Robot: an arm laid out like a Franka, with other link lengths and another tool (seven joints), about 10 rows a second.
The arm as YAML. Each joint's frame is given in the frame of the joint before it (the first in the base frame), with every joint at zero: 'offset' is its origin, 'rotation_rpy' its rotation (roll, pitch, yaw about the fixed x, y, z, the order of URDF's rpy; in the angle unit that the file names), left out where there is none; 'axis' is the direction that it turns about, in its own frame. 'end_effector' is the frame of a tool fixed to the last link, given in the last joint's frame.
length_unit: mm
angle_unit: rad
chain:
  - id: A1
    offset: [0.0, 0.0, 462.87]
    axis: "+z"
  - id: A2
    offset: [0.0, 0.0, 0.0]
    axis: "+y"
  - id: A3
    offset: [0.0, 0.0, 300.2]
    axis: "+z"
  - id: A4
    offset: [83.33, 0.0, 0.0]
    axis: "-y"
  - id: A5
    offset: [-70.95, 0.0, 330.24]
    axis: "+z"
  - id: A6
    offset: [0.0, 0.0, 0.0]
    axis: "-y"
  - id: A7
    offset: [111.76, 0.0, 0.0]
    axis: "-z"
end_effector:
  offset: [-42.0, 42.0, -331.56]
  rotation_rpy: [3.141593, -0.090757, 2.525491]
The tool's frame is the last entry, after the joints.
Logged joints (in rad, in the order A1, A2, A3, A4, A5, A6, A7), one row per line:
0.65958, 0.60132, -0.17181, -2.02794, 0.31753, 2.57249, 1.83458
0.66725, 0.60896, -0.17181, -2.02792, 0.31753, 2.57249, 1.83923
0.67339, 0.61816, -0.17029, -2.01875, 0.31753, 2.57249, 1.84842
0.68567, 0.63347, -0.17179, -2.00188, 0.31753, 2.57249, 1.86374
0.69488, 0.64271, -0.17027, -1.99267, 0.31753, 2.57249, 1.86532
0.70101, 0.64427, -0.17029, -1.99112, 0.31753, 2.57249, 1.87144
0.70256, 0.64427, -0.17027, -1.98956, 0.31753, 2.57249, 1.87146
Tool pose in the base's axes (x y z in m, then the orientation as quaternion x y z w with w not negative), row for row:
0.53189, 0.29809, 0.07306, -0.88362, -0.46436, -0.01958, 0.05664
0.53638, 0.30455, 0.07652, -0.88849, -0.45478, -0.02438, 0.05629
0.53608, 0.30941, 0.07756, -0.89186, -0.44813, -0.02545, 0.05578
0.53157, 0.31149, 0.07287, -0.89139, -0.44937, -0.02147, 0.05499
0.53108, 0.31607, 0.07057, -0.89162, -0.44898, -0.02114, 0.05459
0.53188, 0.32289, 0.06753, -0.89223, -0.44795, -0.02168, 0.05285
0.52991, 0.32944, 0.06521, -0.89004, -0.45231, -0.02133, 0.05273
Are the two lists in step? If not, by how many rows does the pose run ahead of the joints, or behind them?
The pose runs 2 rows behind the joints: the pose in row i belongs to the joints in row i - 2.
